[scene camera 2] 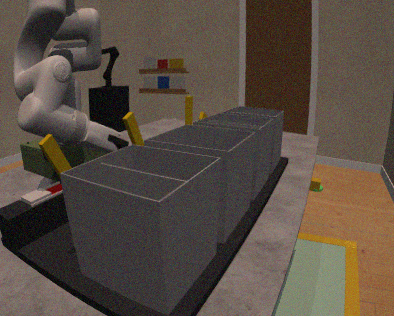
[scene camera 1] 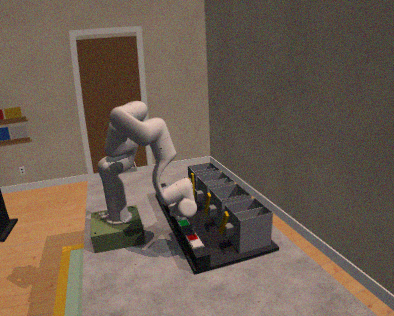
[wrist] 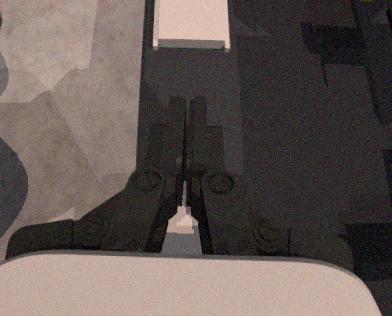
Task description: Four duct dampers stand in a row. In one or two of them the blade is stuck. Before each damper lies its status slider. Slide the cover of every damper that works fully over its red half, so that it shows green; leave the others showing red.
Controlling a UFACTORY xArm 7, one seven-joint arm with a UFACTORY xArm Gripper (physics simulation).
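Frame: origin at the arm's base, x left, y back, z up, level; centimetres.
Where they show: gripper, fingertip midpoint: (wrist: pixel 187 121); arm's base, link origin: (scene camera 1: pixel 119 218).
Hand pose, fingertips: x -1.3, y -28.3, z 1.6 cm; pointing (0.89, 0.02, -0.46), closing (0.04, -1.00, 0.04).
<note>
Things, the pixels of their top centre, and the offset from my fingertips. "spot": a spot on its surface instead. Level surfaces: height alone.
- red half, surface spot: (scene camera 2: pixel 54 189) (scene camera 1: pixel 191 238) spot: dz -2.6, dx -23.6, dy -1.9 cm
- black base, surface spot: (scene camera 2: pixel 46 277) (scene camera 1: pixel 230 264) spot: dz -10.4, dx -35.8, dy -14.6 cm
- grey table, surface height: dz -10.6 cm
Four grey open-topped dampers (scene camera 1: pixel 252 230) (scene camera 2: pixel 117 220) stand in a row, with yellow levers (scene camera 1: pixel 225 223) (scene camera 2: pixel 55 155) in front. At the nearest slider, the white cover (scene camera 1: pixel 196 243) (scene camera 2: pixel 37 197) sits at the near end and the red half (scene camera 1: pixel 192 237) (scene camera 2: pixel 54 189) shows. The second slider shows green (scene camera 1: pixel 184 223); its cover is hidden behind the arm. Another white cover (wrist: pixel 192 20) shows ahead of the fingers in the wrist view, with a thin green line at its near edge; its far end is out of frame. My gripper (wrist: pixel 187 121) (scene camera 2: pixel 121 143) is shut and empty, above the dark rail, apart from that cover.
The black base (scene camera 1: pixel 235 260) (scene camera 2: pixel 45 280) carries the dampers and the slider rail. The green robot pedestal (scene camera 1: pixel 117 235) stands beside it on the grey table (scene camera 1: pixel 135 285). A wall (scene camera 1: pixel 310 125) rises behind the dampers.
</note>
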